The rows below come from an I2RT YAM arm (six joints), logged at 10 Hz.
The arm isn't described. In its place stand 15 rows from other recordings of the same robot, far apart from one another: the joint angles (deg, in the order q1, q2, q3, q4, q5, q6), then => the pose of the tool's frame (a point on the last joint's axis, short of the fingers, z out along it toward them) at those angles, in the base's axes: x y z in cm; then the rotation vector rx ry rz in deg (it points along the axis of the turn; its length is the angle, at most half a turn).
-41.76 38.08 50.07 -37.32 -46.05 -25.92 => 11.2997 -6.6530 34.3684 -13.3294 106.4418 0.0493
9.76 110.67 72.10 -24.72 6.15 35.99 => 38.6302 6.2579 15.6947 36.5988 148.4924 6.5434
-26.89 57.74 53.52 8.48 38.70 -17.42 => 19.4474 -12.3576 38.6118 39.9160 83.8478 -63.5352
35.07 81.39 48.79 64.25 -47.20 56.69 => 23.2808 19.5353 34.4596 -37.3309 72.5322 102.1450
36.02 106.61 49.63 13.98 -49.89 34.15 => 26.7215 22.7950 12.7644 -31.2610 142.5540 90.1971
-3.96 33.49 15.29 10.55 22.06 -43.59 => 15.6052 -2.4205 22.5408 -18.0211 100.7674 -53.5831
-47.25 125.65 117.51 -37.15 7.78 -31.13 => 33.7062 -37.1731 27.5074 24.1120 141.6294 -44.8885
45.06 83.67 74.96 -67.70 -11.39 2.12 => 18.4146 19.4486 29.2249 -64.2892 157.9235 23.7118
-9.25 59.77 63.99 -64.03 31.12 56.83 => 17.4249 -4.7020 32.9161 84.6048 110.9182 -20.3085
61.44 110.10 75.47 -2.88 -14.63 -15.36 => 19.8843 38.4120 20.5533 -88.1801 97.8602 40.8977
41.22 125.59 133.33 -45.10 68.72 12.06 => 38.0964 28.9643 36.7891 7.5712 105.4838 -39.0015
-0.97 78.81 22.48 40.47 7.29 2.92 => 25.9568 -0.8913 17.1974 8.6686 105.4316 -5.3719
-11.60 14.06 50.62 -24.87 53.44 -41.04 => 1.2068 -3.1668 39.1058 26.9283 88.0542 -77.9862
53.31 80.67 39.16 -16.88 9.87 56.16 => 15.8805 20.2918 16.3676 7.4726 151.4286 27.4744
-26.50 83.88 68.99 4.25 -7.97 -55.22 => 31.6702 -15.2386 35.0853 -32.1073 100.8015 -51.7583
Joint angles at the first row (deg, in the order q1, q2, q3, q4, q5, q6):
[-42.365 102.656 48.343 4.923 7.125 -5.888]
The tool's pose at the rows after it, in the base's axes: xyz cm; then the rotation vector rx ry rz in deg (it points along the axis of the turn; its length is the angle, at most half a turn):
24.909 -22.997 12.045 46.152 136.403 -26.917
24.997 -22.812 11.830 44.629 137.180 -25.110
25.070 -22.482 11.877 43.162 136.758 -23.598
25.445 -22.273 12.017 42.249 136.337 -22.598
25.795 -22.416 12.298 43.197 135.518 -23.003
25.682 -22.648 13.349 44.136 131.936 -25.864
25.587 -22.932 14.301 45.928 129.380 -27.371
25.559 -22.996 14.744 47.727 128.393 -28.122
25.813 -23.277 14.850 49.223 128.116 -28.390
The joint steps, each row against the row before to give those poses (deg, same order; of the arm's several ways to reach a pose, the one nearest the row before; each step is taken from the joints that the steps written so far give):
[0.177 0.351 -0.089 -0.964 -2.110 -0.701]
[0.175 0.264 -0.091 -0.179 -1.493 -0.617]
[0.352 -0.437 -0.614 0.701 -1.409 -0.176]
[0.613 -0.002 0.263 0.177 -0.701 0.260]
[0.267 0.176 0.878 -0.179 0.603 0.964]
[-0.262 -1.745 -0.432 2.100 1.495 0.704]
[-0.352 -1.327 0.342 0.277 1.057 1.230]
[-0.002 -0.619 0.355 -0.614 1.055 1.229]
[0.001 0.612 1.136 -0.789 0.706 0.970]

